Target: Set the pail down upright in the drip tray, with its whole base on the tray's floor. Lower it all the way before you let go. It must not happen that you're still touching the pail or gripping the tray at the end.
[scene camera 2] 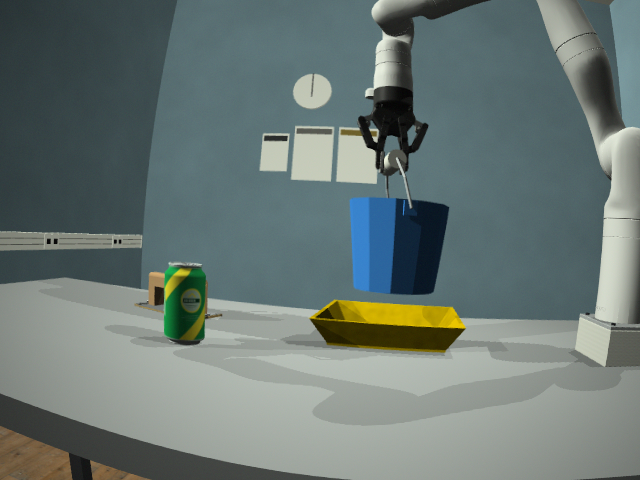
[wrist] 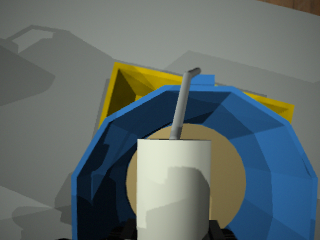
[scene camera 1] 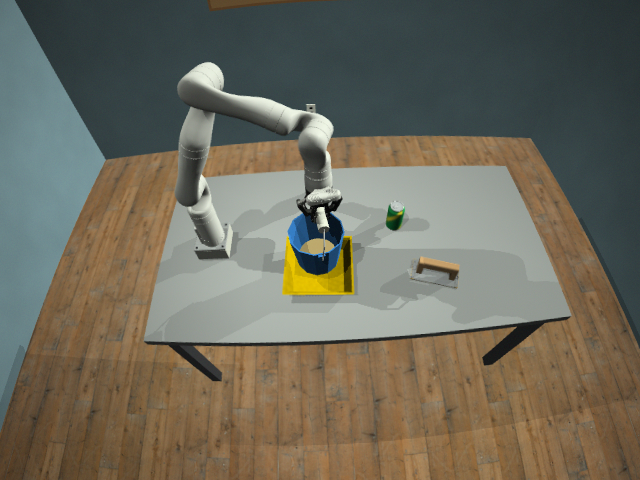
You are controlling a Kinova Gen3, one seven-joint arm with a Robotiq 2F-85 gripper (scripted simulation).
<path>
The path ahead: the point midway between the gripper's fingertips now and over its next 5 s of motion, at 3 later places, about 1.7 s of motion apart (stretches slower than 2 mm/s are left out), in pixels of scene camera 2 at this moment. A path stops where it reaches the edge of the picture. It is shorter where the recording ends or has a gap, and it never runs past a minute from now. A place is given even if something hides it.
My gripper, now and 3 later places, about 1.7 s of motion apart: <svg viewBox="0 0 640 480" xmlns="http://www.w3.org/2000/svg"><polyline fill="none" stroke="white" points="391,173 390,191 389,218 390,213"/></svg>
</path>
